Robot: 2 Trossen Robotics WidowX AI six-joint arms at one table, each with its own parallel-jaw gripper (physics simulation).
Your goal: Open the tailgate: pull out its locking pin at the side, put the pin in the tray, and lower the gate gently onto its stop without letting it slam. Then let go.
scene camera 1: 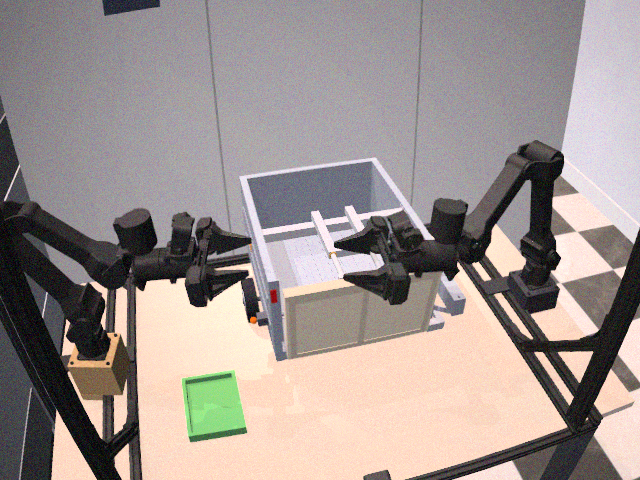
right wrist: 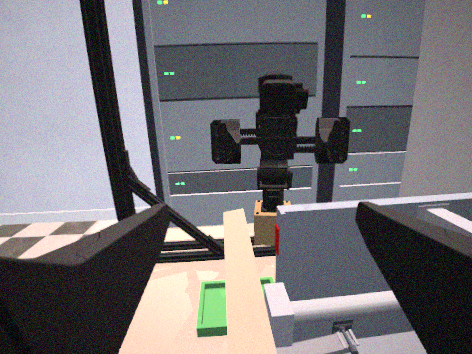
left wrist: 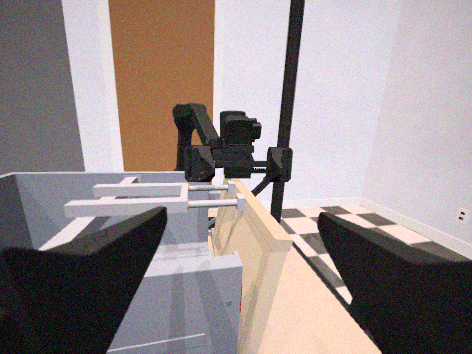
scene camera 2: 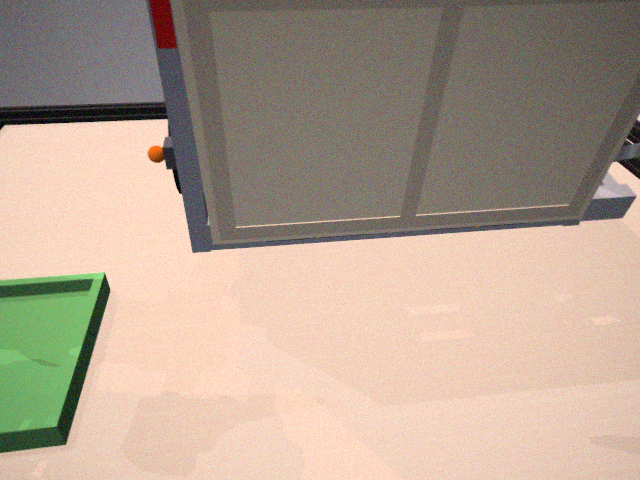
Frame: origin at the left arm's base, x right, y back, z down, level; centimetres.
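Where they show: left gripper, fingertip midpoint: (scene camera 1: 250,255) (right wrist: 280,147) (left wrist: 243,216); right gripper, fingertip midpoint: (scene camera 1: 338,260) (right wrist: 261,211) (left wrist: 248,170); left arm's base, origin of the base link: (scene camera 1: 94,349) (right wrist: 272,207); right arm's base, origin of the base link: (scene camera 1: 534,280).
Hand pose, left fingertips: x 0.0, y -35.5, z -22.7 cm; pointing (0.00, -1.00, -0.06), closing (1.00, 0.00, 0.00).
Things, the pixels of their centre, and the offset from my left fingertips. "spot": a spot on its surface instead. Level surfaces: height alone.
- green tray, body centre: (scene camera 2: 9,354) (scene camera 1: 212,405) (right wrist: 239,303) dx +6.7, dy +10.8, dz +32.5 cm
- grey trailer, surface spot: (scene camera 1: 264,253) spot: dx -8.0, dy -1.8, dz +5.6 cm
- table, its level: dz +33.6 cm
- black wheel, body centre: (scene camera 1: 250,300) dx -20.8, dy +3.6, dz +28.4 cm
The beige tailgate (scene camera 1: 325,320) (scene camera 2: 320,113) (left wrist: 260,260) (right wrist: 237,240) stands upright, closing the trailer's near end. The locking pin's orange knob (scene camera 1: 252,319) (scene camera 2: 155,153) sticks out of a small block low on the trailer's left side. The green tray (scene camera 1: 217,435) (scene camera 2: 85,356) (right wrist: 212,331) is empty, at the front left in scene camera 1. My left gripper (scene camera 1: 249,256) (left wrist: 243,216) (right wrist: 280,147) is open and empty beside the trailer's left wall, above the knob. My right gripper (scene camera 1: 340,260) (left wrist: 248,170) is open and empty at the gate's top edge, which runs between its fingers in the right wrist view.
The grey trailer (scene camera 1: 264,253) stands on the table (scene camera 1: 361,413). Two white bars (scene camera 1: 321,232) (left wrist: 125,206) inside it carry rods (left wrist: 215,203) that reach the gate's top. A black wheel (scene camera 1: 249,299) is beside the knob. Black frame rails (scene camera 1: 132,320) run along the table's sides.
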